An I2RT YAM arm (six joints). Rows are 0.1 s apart.
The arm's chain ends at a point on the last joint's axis. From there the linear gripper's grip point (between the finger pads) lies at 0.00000 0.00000 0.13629 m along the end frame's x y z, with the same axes.
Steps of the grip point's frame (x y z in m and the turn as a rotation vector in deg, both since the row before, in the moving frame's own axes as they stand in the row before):
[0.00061 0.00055 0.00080 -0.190 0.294 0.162]
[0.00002 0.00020 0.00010 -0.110 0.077 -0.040]
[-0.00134 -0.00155 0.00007 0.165 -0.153 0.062]
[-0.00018 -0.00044 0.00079 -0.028 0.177 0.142]
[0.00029 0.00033 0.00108 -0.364 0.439 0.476]
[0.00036 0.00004 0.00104 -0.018 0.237 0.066]
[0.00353 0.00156 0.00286 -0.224 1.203 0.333]
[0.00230 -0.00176 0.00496 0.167 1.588 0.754]
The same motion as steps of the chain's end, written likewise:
[-0.00009 0.00010 0.00080 -0.190 0.294 0.162]
[-0.00016 -0.00006 0.00010 -0.110 0.077 -0.040]
[-0.00098 -0.00116 0.00007 0.165 -0.153 0.062]
[-0.00060 -0.00051 0.00079 -0.028 0.177 0.142]
[-0.00075 -0.00054 0.00109 -0.364 0.439 0.476]
[-0.00020 0.00000 0.00104 -0.018 0.237 0.066]
[0.00067 0.00102 0.00289 -0.224 1.203 0.333]
[-0.00148 -0.00139 0.00501 0.167 1.588 0.754]

